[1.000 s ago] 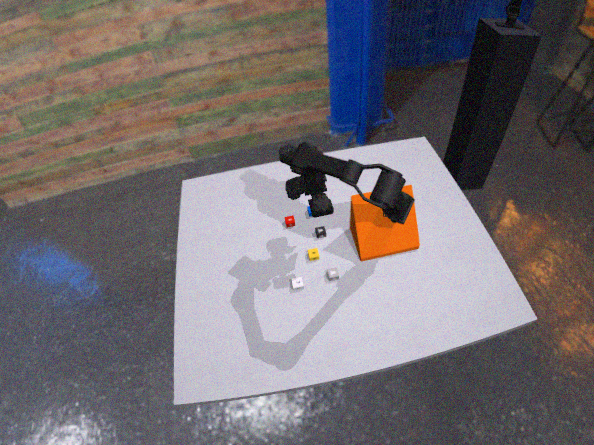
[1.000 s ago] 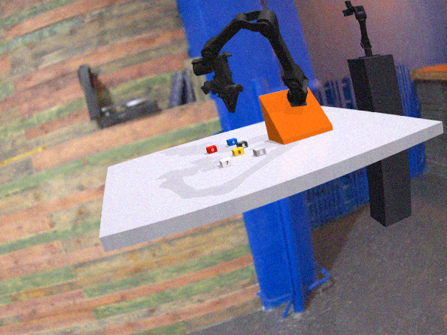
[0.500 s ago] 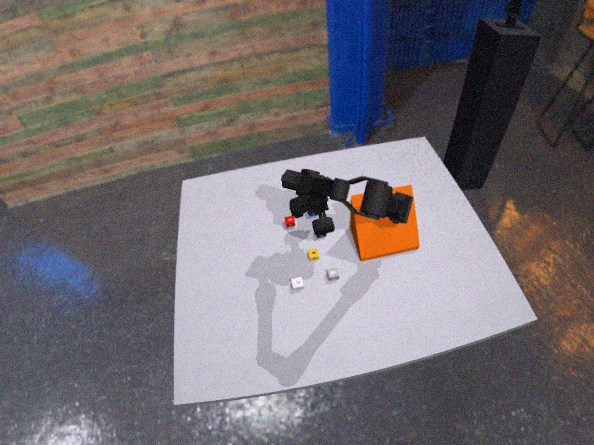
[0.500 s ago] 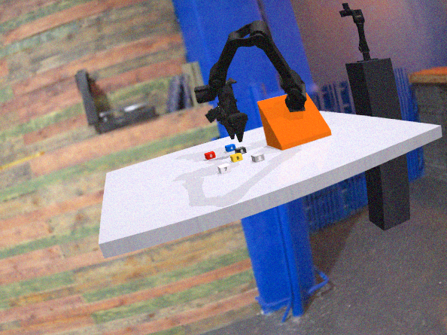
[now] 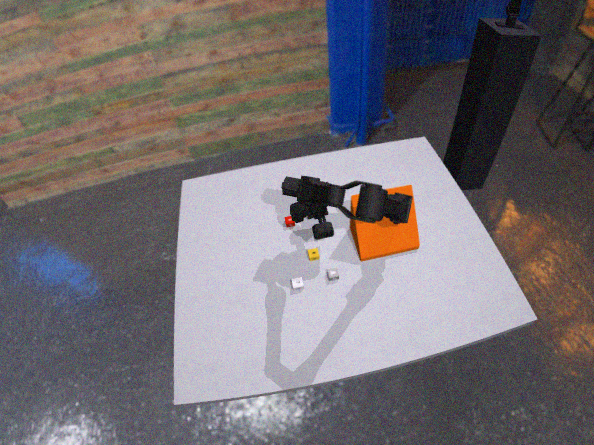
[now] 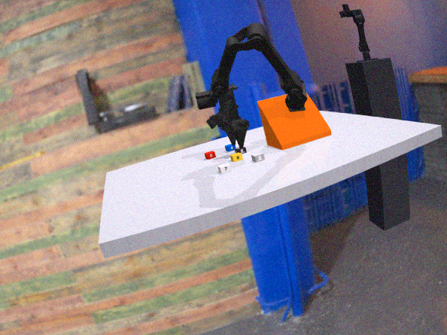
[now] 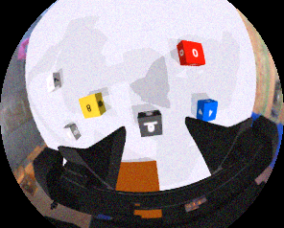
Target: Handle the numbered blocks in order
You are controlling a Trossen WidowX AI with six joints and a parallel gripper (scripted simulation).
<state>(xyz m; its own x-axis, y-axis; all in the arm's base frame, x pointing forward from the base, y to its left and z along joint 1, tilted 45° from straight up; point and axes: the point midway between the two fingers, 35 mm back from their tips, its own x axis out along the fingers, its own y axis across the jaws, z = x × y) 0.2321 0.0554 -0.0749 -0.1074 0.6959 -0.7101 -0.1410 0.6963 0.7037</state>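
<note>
Now: gripper tip 1 cm to the right of the black block, 1 cm past it and 1 cm above it. Also, from my gripper tip: blue block: 9 cm to the right, 1 cm below, 1 cm ahead; red block: 10 cm ahead, 5 cm to the right, 1 cm below; yellow block: 9 cm to the left, 2 cm ahead, 1 cm below.
</note>
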